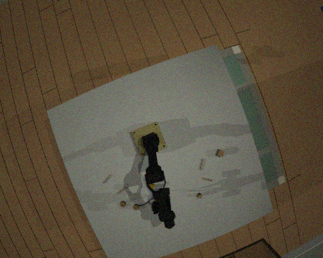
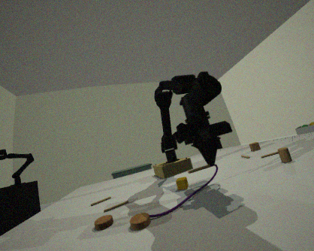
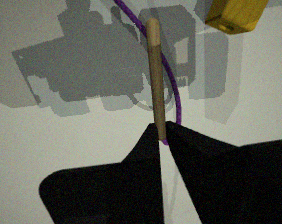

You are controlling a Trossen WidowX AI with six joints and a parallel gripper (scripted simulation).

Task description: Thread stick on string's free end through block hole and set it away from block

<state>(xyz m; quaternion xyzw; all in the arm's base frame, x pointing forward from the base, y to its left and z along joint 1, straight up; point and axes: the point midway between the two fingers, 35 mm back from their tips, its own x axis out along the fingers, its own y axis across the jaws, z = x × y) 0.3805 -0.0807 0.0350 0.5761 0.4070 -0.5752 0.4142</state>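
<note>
Now: gripper tip 10 cm past the yellow block, 5 cm to the left of it and 4 cm above it. The rest, counted from my gripper tip: wooden block: 10 cm behind, 45 cm to the left, 4 cm below; then wooden cylinder: 10 cm ahead, 21 cm to the left, 4 cm below.
</note>
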